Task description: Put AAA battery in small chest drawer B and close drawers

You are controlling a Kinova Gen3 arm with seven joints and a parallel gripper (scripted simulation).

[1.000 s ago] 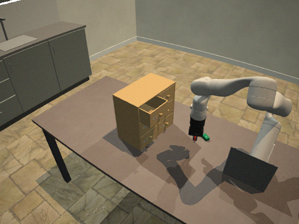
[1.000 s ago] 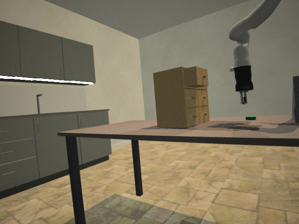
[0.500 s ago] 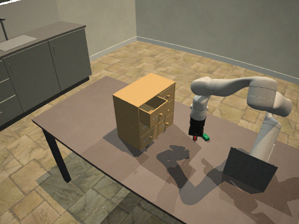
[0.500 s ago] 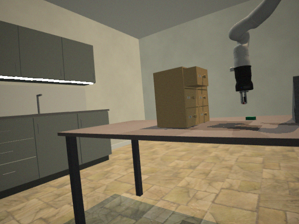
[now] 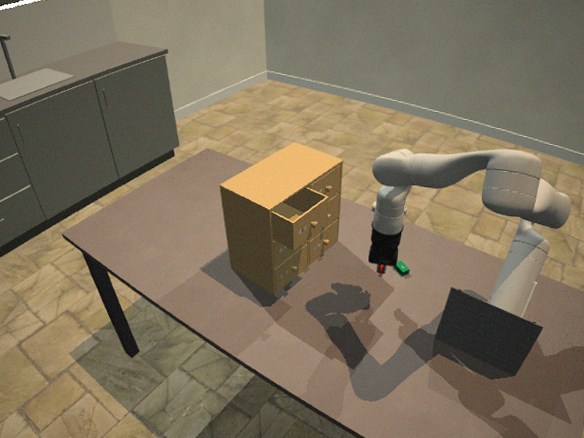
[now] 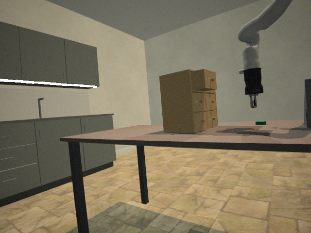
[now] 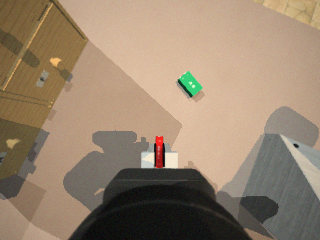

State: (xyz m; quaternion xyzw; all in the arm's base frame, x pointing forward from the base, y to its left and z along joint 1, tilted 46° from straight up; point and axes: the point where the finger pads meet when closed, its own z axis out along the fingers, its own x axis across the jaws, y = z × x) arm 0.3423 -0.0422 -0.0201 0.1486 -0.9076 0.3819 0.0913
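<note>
The red AAA battery lies 2 cm below my hand. Also, from my hand: green block (1 cm behind, 14 cm to the right, 11 cm below).
</note>
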